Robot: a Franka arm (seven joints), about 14 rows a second.
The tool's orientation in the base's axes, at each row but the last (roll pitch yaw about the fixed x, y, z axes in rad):
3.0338 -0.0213 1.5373
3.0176 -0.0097 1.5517
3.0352 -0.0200 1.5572
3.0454 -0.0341 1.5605
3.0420 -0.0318 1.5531
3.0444 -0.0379 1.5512
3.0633 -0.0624 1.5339
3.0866 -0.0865 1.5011
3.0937 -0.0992 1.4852
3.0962 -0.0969 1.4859
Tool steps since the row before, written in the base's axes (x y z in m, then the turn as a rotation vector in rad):
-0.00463 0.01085 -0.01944 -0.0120 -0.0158 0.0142
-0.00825 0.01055 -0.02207 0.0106 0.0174 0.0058
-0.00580 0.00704 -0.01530 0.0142 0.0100 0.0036
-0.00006 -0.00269 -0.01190 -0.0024 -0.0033 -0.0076
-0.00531 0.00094 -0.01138 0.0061 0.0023 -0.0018
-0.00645 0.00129 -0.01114 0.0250 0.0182 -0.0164
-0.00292 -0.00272 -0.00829 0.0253 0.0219 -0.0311
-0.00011 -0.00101 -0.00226 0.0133 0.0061 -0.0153
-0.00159 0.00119 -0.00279 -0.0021 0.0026 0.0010
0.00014 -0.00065 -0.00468 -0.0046 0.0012 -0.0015
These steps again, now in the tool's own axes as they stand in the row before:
0.01027 -0.00708 0.01901 -0.0159 -0.0098 -0.0157
0.01018 -0.01113 0.02095 0.0177 0.0109 -0.0043
0.00665 -0.00750 0.01472 0.0103 0.0143 -0.0019
-0.00309 -0.00117 0.01174 -0.0036 -0.0031 0.0072
0.00048 -0.00643 0.01082 0.0023 0.0058 0.0025
0.00074 -0.00753 0.01050 0.0181 0.0229 0.0194
-0.00334 -0.00344 0.00785 0.0208 0.0219 0.0343
-0.00121 -0.00016 0.00216 0.0057 0.0120 0.0165
0.00077 -0.00182 0.00280 0.0025 -0.0023 -0.0009
-0.00109 -0.00001 0.00460 0.0007 -0.0048 0.0014

